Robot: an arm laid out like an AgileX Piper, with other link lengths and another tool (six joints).
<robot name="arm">
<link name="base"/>
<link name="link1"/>
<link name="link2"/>
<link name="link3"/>
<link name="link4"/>
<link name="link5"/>
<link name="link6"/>
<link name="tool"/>
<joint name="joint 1" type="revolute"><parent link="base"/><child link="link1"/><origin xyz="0 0 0.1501"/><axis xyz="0 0 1"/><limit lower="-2.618" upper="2.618"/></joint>
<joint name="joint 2" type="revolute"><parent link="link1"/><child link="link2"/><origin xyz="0 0 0"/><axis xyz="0 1 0"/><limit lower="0" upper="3.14"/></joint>
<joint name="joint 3" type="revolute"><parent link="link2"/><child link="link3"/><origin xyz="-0.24 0 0.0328"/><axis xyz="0 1 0"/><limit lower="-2.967" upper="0"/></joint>
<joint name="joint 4" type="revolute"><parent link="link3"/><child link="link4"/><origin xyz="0.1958 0 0.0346"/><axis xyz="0.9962 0 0.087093"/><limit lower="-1.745" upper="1.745"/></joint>
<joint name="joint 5" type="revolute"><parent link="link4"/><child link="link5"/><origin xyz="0 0 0"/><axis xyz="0 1 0"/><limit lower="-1.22" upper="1.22"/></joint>
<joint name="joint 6" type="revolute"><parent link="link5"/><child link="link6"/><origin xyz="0.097 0 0.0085"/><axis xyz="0.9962 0 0.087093"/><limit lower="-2.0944" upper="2.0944"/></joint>
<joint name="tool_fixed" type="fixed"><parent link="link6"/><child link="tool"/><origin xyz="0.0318 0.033 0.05" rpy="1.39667 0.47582 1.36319"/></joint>
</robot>
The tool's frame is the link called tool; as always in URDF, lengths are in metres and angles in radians.
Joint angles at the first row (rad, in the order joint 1, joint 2, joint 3, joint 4, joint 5, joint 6):
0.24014, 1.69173, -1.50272, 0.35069, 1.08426, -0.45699
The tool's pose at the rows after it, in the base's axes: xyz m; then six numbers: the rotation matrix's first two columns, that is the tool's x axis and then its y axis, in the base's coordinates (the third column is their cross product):
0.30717 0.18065 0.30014 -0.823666 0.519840 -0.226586 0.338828 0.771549 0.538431
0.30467 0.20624 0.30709 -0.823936 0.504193 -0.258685 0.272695 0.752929 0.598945
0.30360 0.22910 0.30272 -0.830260 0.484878 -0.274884 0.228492 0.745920 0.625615
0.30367 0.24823 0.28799 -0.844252 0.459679 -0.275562 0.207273 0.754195 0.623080
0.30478 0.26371 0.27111 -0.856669 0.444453 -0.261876 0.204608 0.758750 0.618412
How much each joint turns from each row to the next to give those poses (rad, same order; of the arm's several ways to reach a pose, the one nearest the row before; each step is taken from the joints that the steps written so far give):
0.05315, -0.00001, 0.00000, 0.03838, -0.06898, -0.00187
0.07643, 0.01047, 0.00000, 0.03009, -0.10180, -0.00077
0.06662, 0.03421, -0.00001, 0.01342, -0.08235, -0.00001
0.05173, 0.05185, 0.00005, 0.00178, -0.05462, -0.00032
0.03741, 0.05503, 0.00001, 0.01177, -0.04337, -0.00085

